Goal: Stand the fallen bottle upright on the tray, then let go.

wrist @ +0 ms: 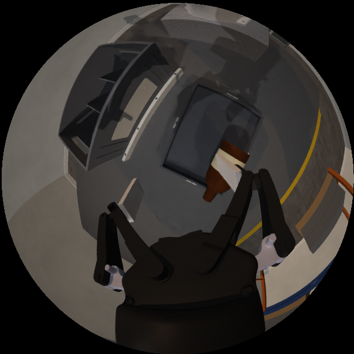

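There's a pale strip in the picture, along with a brown bottle and my gripper.
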